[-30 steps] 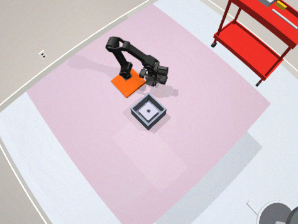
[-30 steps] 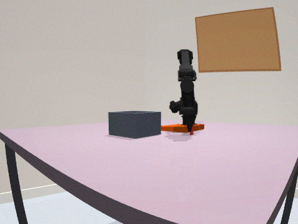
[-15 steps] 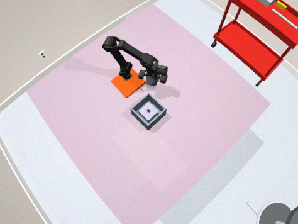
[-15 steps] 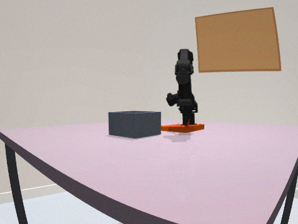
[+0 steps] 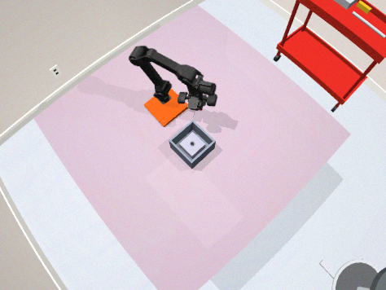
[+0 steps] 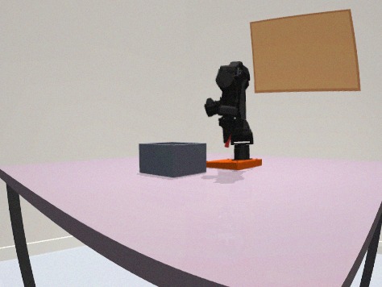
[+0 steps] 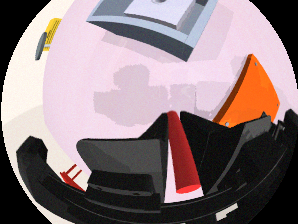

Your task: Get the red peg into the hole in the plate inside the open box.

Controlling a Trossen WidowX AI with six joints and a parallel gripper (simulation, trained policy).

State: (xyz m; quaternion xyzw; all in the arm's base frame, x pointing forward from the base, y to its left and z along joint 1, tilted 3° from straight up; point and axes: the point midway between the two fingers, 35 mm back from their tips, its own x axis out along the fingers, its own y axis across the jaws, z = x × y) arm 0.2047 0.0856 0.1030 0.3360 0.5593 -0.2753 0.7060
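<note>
Right now the plate is 14 cm to the right of my gripper tip, 11 cm ahead of it and 5 cm below it. The rest, counted from my gripper tip: red peg 2 cm above, 1 cm to the left, 1 cm behind; then grey box 14 cm to the right, 11 cm ahead, 7 cm below.
</note>
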